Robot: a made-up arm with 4 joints.
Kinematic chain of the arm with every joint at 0, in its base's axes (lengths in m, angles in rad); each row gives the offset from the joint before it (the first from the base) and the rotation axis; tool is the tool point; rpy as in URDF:
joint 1: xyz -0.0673 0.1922 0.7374 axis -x
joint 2: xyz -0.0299 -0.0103 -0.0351 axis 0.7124 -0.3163 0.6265
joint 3: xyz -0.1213 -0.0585 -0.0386 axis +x
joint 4: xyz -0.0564 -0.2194 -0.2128 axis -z
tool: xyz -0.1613 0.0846 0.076 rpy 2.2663 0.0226 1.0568
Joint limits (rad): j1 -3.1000..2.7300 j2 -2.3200..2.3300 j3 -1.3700..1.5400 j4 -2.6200..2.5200
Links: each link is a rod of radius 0.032 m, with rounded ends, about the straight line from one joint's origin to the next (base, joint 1, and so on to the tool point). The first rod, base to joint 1, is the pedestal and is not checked.
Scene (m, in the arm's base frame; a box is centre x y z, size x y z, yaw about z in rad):
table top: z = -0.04
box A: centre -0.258 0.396 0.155 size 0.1 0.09 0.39 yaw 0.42
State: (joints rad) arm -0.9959 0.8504 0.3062 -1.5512
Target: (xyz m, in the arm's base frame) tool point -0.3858 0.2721 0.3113
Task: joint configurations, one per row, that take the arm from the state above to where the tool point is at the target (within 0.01 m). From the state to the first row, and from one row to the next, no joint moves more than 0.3 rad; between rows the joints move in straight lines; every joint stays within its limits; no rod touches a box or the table.
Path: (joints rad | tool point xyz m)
1: -1.1324 0.5602 0.5530 -1.5625 | -0.1917 0.5797 0.3223
2: -1.2689 0.2699 0.7997 -1.5738 | -0.2870 0.6139 0.4069
3: -1.4054 -0.0203 1.0465 -1.5851 | -0.3617 0.6312 0.5176
4: -1.5420 -0.3106 1.2932 -1.5964 | -0.4074 0.6294 0.6437
5: -1.6785 -0.6008 1.5400 -1.6077 | -0.4200 0.6102 0.7722
6: -1.6219 -0.5826 1.2988 -1.7535 | -0.4324 0.6043 0.6457
7: -1.5654 -0.5644 1.0575 -1.8993 | -0.4360 0.5608 0.5258
8: -1.5089 -0.5462 0.8163 -2.0451 | -0.4295 0.4847 0.4244
9: -1.4524 -0.5279 0.5751 -2.1909 | -0.4124 0.3848 0.3510
10: -1.3958 -0.5097 0.3338 -2.3367 | -0.3858 0.2721 0.3113

